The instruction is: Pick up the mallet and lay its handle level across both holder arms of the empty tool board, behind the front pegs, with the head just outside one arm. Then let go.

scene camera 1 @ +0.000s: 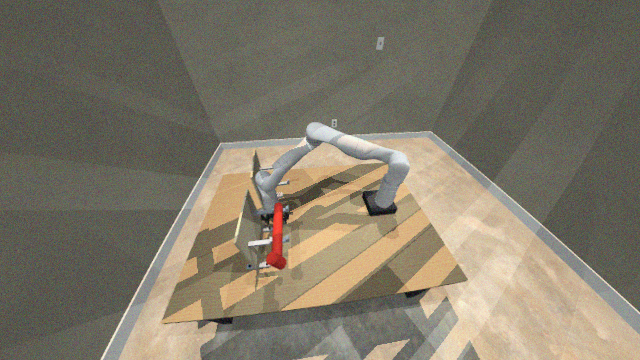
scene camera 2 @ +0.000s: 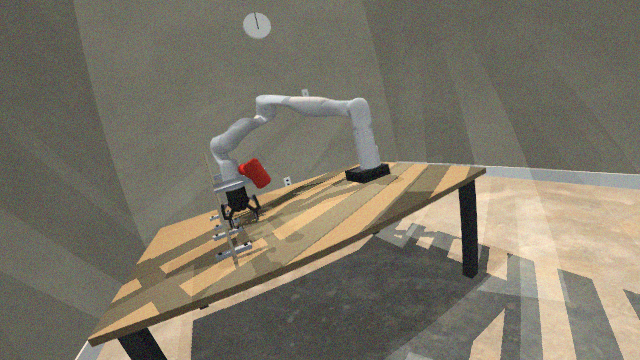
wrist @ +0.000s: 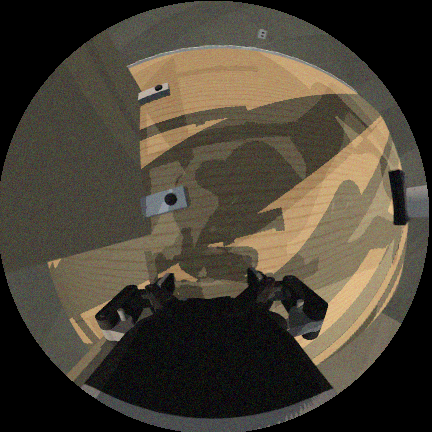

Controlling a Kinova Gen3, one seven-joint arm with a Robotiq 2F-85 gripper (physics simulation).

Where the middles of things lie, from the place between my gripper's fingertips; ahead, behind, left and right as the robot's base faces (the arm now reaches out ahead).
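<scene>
Taking the red mallet (scene camera 1: 274,258) as the reference, I find my hand 5 cm past it and 17 cm to the right of it, and also 21 cm below it.
</scene>
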